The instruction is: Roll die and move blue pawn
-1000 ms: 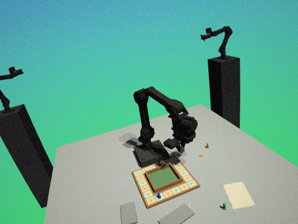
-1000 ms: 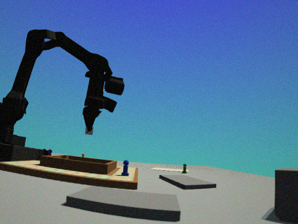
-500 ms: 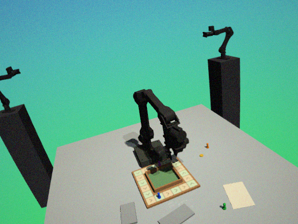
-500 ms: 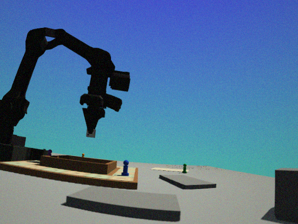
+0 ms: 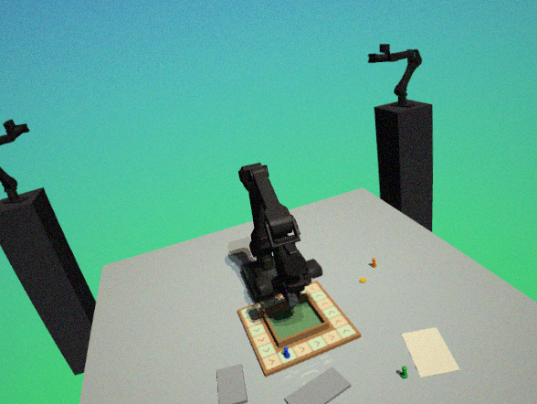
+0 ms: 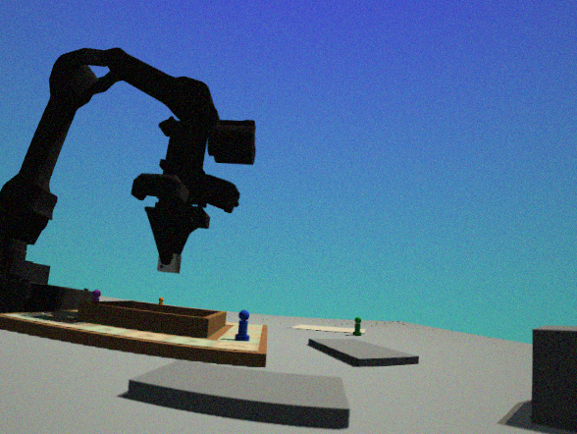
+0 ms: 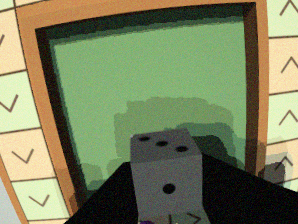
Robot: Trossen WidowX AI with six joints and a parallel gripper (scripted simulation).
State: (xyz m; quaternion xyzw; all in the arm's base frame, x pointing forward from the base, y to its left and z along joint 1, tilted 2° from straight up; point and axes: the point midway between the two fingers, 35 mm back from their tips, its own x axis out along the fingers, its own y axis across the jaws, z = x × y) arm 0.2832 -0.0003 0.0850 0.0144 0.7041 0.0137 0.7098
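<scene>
Now: gripper tip 12 cm short of the blue pawn, 7 cm to the left of it and 6 cm above it. Round my gripper tip: purple pawn: 11 cm behind, 6 cm below, 1 cm to the left; green tray: 9 cm below, 1 cm to the right; white die: right at my gripper tip.
</scene>
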